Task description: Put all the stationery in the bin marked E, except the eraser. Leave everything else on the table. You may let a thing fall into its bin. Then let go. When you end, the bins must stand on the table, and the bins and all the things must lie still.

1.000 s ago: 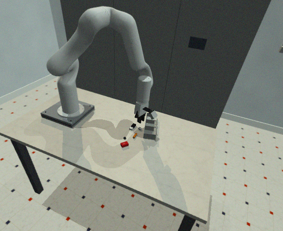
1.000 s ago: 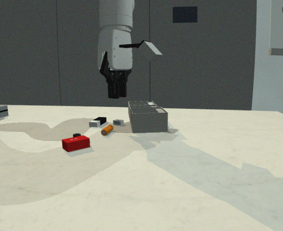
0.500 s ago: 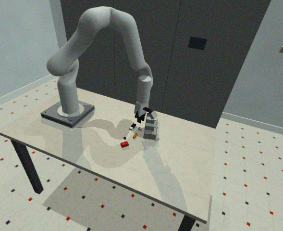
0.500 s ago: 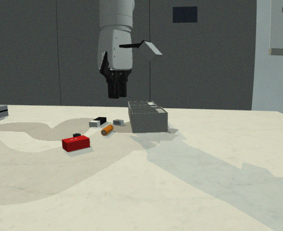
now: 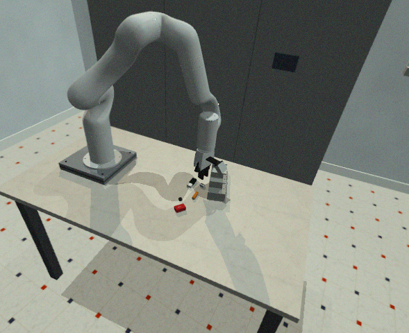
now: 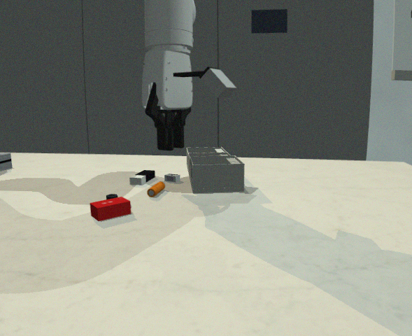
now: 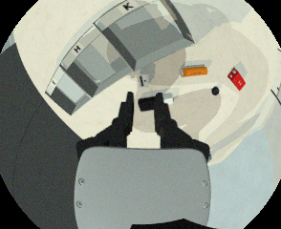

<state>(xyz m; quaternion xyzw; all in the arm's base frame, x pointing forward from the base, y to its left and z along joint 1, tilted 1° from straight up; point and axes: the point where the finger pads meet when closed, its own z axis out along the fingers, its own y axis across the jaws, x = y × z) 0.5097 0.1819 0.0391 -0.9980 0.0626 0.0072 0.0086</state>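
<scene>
My hand is 70 mm above the grey block. The rest, counted from my hand: black-and-white block: 50 mm behind, 20 mm to the right, 70 mm below; then bin block: 50 mm ahead, 70 mm to the left, 60 mm below; then orange cylinder: 20 mm ahead, 80 mm to the right, 70 mm below.
</scene>
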